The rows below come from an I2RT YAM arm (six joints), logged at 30 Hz.
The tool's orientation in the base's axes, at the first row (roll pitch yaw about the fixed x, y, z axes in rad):
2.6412 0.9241 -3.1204
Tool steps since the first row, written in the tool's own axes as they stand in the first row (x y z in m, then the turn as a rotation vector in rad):
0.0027 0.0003 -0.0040 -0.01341 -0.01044 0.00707
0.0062 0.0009 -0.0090 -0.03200 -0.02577 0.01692
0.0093 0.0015 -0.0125 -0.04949 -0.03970 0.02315
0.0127 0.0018 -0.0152 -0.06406 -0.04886 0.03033
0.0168 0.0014 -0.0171 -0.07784 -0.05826 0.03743
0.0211 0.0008 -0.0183 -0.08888 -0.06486 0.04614
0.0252 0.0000 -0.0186 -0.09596 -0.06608 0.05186
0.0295 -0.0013 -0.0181 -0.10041 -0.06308 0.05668
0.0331 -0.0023 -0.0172 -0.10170 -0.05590 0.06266
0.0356 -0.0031 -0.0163 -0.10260 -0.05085 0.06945
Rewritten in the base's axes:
-0.0045 -0.0018 0.0000 0.01715 -0.00541 0.00395
-0.0103 -0.0037 0.0001 0.04129 -0.01362 0.00914
-0.0148 -0.0050 -0.0004 0.06172 -0.02242 0.01578
-0.0189 -0.0061 -0.0016 0.07913 -0.02665 0.02097
-0.0225 -0.0075 -0.0040 0.09610 -0.03113 0.02549
-0.0257 -0.0086 -0.0069 0.11141 -0.03242 0.02779
-0.0280 -0.0095 -0.0103 0.12011 -0.03056 0.03006
-0.0297 -0.0105 -0.0144 0.12491 -0.02551 0.03193
-0.0309 -0.0109 -0.0180 0.12693 -0.01630 0.03188
-0.0314 -0.0112 -0.0207 0.13013 -0.00854 0.03047

